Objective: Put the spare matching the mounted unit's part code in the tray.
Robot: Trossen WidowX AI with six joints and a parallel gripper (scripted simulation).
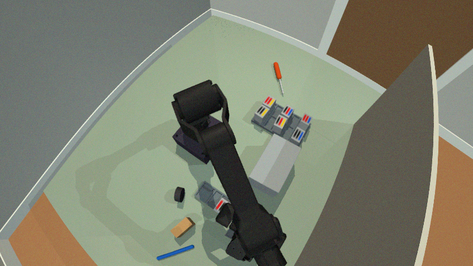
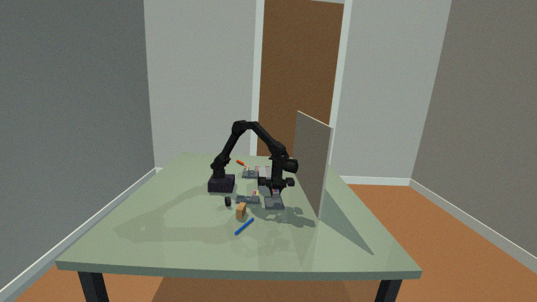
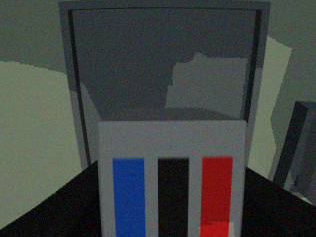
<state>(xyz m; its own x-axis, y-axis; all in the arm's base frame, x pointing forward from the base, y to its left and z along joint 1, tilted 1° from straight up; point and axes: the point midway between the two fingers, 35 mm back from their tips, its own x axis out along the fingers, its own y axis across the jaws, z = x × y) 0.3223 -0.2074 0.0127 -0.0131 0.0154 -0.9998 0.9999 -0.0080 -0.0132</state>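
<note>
The grey tray lies 4 cm below my gripper tip. The rest, counted from my gripper tip: yellow-striped spare: 10 cm behind, 2 cm to the left; then blue pen: 21 cm to the right, 16 cm behind, 4 cm below; then grey mounted unit: 22 cm to the left, 3 cm behind, 1 cm above.
</note>
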